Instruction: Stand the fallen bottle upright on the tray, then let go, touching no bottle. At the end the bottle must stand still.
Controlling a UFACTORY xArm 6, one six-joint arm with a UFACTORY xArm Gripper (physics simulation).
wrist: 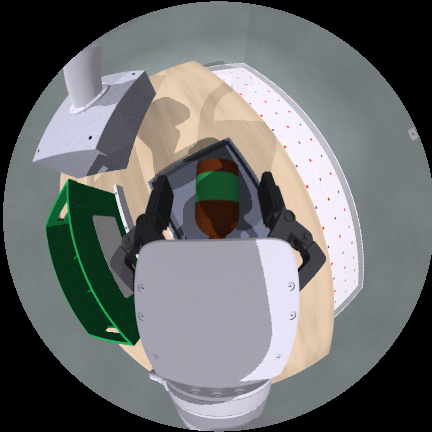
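Seen in the pictures: gripper, between the fingertips: [214, 181]; arm's base, origin of its link: [87, 97].
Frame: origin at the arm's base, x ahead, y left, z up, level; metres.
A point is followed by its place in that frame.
Note:
The brown bottle [217, 186] @(x 0.378, y 0.214, z -0.108 m) with a green label lies on its side in the dark grey tray [183, 179] @(x 0.318, y 0.162, z -0.182 m). Its base points to the top of the wrist view and its shoulder tapers down towards the gripper housing, which hides the neck. My gripper [214, 181] @(x 0.392, y 0.206, z -0.030 m) is open and empty, with one black finger on the left and one on the right of the bottle in this view. A gap shows between each finger and the bottle. The fingers' height above the tray is hard to tell. The housing also covers the near part of the tray.
A green crate [62, 252] @(x 0.358, y -0.175, z -0.059 m) stands at the left, with a thin pale strip [121, 207] @(x 0.317, y 0.012, z -0.159 m) beside it. A grey box-shaped block [82, 132] @(x 0.148, y 0.001, z -0.031 m) with a thick post is at the upper left. A white panel [300, 160] with small dots runs along the right side of the wooden table [175, 80] @(x -0.105, y 0.247, z -0.187 m).

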